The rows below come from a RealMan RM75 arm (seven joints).
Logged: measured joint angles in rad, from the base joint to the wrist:
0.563, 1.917, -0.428, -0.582, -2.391, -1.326, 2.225
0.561, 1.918, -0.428, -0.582, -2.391, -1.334, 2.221
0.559, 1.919, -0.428, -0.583, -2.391, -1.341, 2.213
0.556, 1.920, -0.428, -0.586, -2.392, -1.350, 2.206
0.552, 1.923, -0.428, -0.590, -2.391, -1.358, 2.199
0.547, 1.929, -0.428, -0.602, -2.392, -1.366, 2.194
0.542, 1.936, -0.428, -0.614, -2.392, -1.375, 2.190
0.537, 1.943, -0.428, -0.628, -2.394, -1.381, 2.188
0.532, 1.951, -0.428, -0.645, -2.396, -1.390, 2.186
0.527, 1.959, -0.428, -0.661, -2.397, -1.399, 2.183
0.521, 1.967, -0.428, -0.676, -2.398, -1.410, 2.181
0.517, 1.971, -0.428, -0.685, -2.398, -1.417, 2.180
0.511, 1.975, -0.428, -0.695, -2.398, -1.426, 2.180
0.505, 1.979, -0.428, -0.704, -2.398, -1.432, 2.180
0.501, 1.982, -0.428, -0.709, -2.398, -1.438, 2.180
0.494, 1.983, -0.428, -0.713, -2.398, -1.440, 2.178
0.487, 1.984, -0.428, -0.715, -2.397, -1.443, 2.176
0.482, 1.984, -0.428, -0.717, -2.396, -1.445, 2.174
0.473, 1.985, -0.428, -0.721, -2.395, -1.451, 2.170
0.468, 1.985, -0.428, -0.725, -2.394, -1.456, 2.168
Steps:
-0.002, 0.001, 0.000, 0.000, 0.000, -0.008, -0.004
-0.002, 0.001, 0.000, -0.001, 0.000, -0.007, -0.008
-0.003, 0.001, 0.000, -0.003, -0.001, -0.009, -0.007
-0.004, 0.003, 0.000, -0.004, 0.001, -0.008, -0.007
-0.005, 0.006, 0.000, -0.012, -0.001, -0.008, -0.005
-0.005, 0.007, 0.000, -0.012, 0.000, -0.009, -0.004
-0.005, 0.007, 0.000, -0.014, -0.002, -0.006, -0.002
-0.005, 0.008, 0.000, -0.017, -0.002, -0.009, -0.002
-0.005, 0.008, 0.000, -0.016, -0.001, -0.009, -0.003
-0.006, 0.008, 0.000, -0.015, -0.001, -0.011, -0.002
-0.004, 0.004, 0.000, -0.009, 0.000, -0.007, -0.001
-0.006, 0.004, 0.000, -0.010, 0.000, -0.009, 0.000
-0.006, 0.004, 0.000, -0.009, 0.000, -0.006, 0.000
-0.004, 0.003, 0.000, -0.005, 0.000, -0.006, 0.000
-0.007, 0.001, 0.000, -0.004, 0.000, -0.002, -0.002
-0.007, 0.001, 0.000, -0.002, 0.001, -0.003, -0.002
-0.005, 0.000, 0.000, -0.002, 0.001, -0.002, -0.002
-0.009, 0.001, 0.000, -0.004, 0.001, -0.006, -0.004
-0.005, 0.000, 0.000, -0.004, 0.001, -0.005, -0.002

